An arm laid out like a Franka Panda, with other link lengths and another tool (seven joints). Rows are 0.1 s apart.
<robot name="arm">
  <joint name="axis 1" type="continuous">
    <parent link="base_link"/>
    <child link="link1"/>
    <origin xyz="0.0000 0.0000 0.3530" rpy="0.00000 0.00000 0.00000"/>
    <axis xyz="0 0 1"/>
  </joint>
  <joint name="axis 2" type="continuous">
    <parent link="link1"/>
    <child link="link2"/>
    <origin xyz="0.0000 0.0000 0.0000" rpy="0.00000 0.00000 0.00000"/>
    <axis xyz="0 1 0"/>
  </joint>
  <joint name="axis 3" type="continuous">
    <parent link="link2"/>
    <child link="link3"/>
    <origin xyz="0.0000 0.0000 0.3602" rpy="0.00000 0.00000 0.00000"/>
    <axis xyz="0 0 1"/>
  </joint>
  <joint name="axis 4" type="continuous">
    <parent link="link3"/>
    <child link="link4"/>
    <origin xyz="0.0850 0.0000 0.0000" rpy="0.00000 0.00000 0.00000"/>
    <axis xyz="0 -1 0"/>
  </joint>
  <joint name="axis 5" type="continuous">
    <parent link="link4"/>
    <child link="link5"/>
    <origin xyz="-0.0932 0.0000 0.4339" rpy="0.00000 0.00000 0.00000"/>
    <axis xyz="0 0 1"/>
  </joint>
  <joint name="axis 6" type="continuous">
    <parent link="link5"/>
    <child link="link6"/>
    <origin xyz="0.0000 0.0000 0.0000" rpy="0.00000 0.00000 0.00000"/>
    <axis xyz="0 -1 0"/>
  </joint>
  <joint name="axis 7" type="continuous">
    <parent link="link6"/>
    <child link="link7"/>
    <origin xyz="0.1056 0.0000 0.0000" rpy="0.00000 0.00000 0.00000"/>
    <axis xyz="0 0 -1"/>
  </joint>
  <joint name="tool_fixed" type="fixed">
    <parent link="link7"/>
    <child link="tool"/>
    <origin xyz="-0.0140 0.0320 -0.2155" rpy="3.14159 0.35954 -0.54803"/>
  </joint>
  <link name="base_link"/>
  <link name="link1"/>
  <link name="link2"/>
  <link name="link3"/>
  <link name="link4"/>
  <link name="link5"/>
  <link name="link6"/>
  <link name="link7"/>
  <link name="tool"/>
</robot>
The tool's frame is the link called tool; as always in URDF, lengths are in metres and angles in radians. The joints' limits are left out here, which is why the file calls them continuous.
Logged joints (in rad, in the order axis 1, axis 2, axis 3, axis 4, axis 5, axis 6, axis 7), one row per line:
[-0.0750, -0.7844, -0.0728, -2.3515, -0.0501, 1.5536, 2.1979]
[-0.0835, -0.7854, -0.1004, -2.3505, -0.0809, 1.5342, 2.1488]
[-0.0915, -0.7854, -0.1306, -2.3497, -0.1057, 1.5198, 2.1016]
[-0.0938, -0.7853, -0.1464, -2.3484, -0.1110, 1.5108, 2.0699]
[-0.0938, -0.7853, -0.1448, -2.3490, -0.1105, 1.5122, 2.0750]
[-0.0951, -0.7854, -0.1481, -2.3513, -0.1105, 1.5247, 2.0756]
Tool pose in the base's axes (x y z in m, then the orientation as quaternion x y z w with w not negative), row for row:
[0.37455, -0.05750, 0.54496, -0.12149, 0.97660, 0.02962, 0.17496]
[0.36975, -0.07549, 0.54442, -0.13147, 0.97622, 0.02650, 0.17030]
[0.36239, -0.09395, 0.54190, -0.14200, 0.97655, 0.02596, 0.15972]
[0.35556, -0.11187, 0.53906, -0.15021, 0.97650, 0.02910, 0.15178]
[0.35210, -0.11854, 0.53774, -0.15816, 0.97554, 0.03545, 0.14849]
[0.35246, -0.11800, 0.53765, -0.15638, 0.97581, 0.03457, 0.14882]
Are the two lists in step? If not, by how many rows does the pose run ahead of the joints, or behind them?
The pose runs 1 row behind the joints: the pose in row i belongs to the joints in row i - 1.
